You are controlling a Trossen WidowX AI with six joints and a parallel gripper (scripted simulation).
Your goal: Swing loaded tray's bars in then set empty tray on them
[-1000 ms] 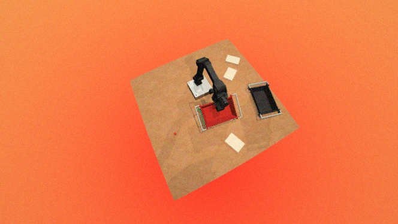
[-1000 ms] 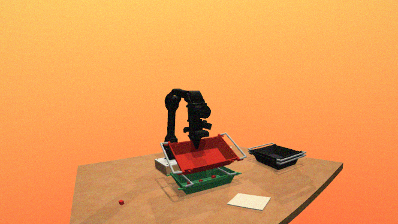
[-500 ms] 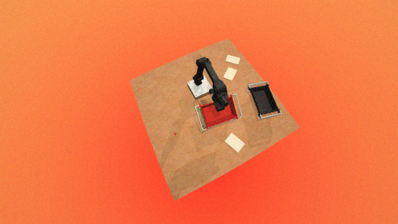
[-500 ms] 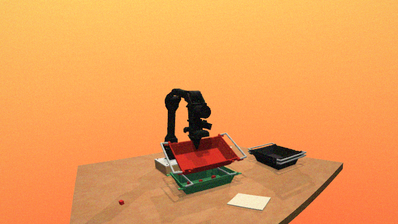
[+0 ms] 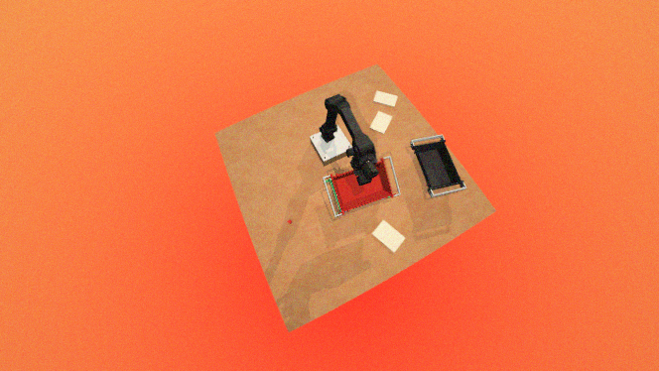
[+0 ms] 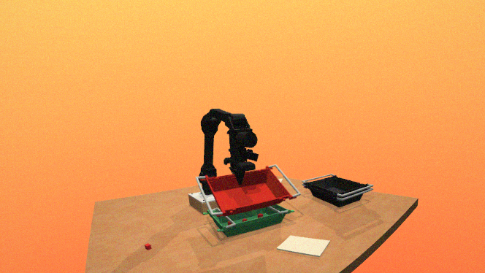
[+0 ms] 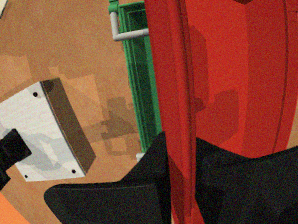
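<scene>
Right now the red tray is 8 cm ahead of my gripper tip, 3 cm to the right of it and 1 cm below it. Round my gripper tip: red block (42 cm to the right, 16 cm below, 5 cm behind).
</scene>
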